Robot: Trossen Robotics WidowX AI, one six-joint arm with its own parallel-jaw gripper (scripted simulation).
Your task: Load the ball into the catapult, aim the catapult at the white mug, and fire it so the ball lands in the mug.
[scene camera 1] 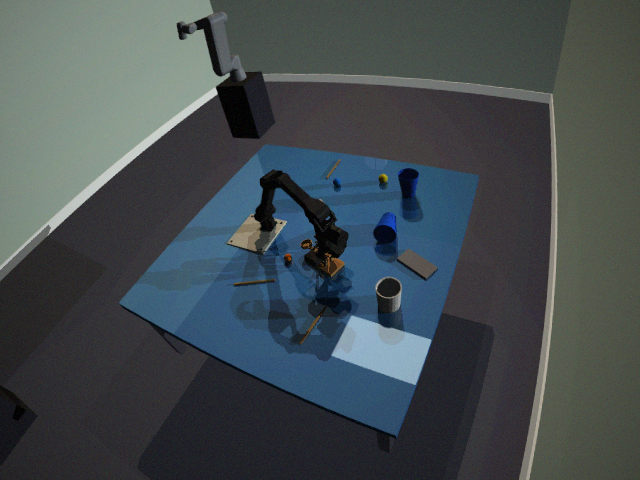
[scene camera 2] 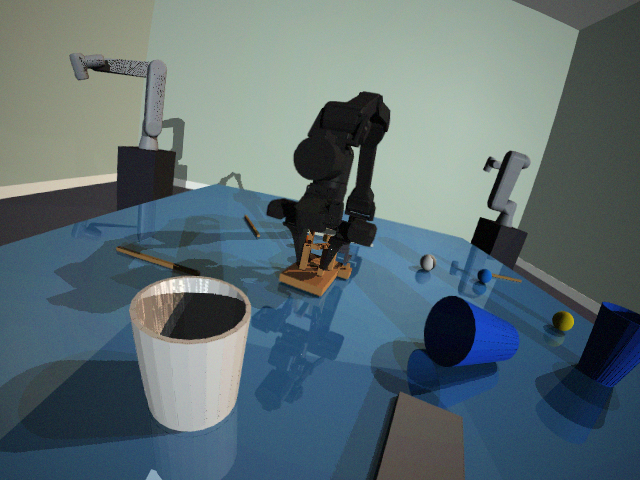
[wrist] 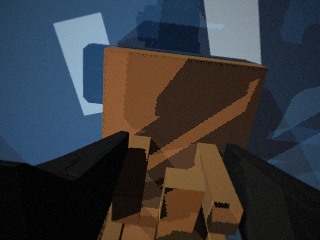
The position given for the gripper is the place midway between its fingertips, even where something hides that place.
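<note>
A blue cup [scene camera 2: 456,332] shares the robot's scene with a catapult [scene camera 2: 307,274]. The wrist view also takes in the catapult [wrist: 181,111], and the gripper [wrist: 176,146] appears there as well, while scene camera 2 too has a view of the gripper [scene camera 2: 311,265].
</note>
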